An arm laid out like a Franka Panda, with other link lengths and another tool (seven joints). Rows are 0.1 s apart.
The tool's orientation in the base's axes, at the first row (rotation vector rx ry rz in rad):
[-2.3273 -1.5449 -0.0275]
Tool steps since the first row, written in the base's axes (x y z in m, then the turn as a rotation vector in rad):
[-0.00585 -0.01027 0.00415 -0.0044 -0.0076 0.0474]
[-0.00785 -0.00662 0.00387 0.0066 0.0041 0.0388]
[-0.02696 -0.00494 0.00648 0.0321 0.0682 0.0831]
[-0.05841 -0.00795 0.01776 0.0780 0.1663 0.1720]
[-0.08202 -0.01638 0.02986 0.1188 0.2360 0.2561]
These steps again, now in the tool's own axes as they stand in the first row. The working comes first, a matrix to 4 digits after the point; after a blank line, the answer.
The tool's axes in the first row as the columns of a matrix, in the base's axes (used below as rounded here):
[0.4065 0.8972 -0.1727]
[0.8905 -0.3467 0.2947]
[0.2045 -0.2736 -0.9398]

[-0.01067 -0.00282 -0.00592 0.0011 -0.0143 -0.0460]
[-0.00829 -0.00581 -0.00423 0.0143 -0.0061 -0.0364]
[-0.01403 -0.02425 -0.00289 0.0908 -0.0176 -0.0635]
[-0.02719 -0.05451 -0.00895 0.2150 -0.0347 -0.1261]
[-0.04182 -0.07608 -0.01872 0.3108 -0.0453 -0.1917]

